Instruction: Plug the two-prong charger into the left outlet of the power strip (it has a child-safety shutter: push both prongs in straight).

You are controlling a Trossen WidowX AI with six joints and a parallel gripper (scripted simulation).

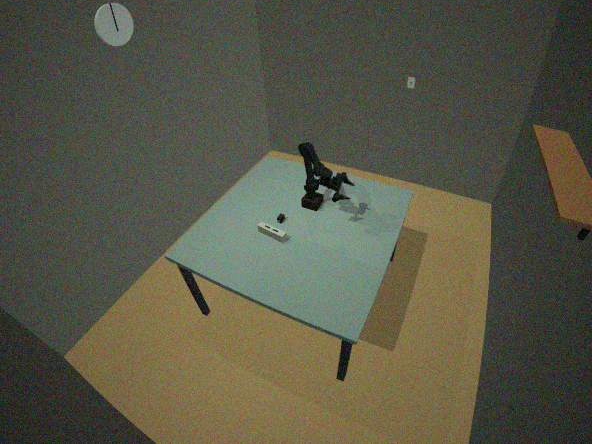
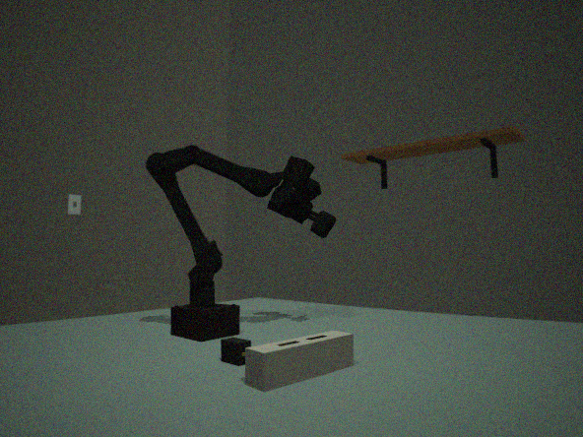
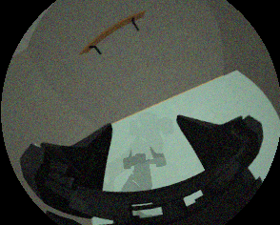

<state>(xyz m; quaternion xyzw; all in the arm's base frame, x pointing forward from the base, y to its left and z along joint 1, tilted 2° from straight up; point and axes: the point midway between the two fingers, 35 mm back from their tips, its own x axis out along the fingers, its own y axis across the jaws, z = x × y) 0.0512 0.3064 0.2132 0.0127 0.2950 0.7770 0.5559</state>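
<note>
Now: the black two-prong charger 24 cm ahead of my gripper tip, 40 cm to the right of it and 25 cm below it.
</note>
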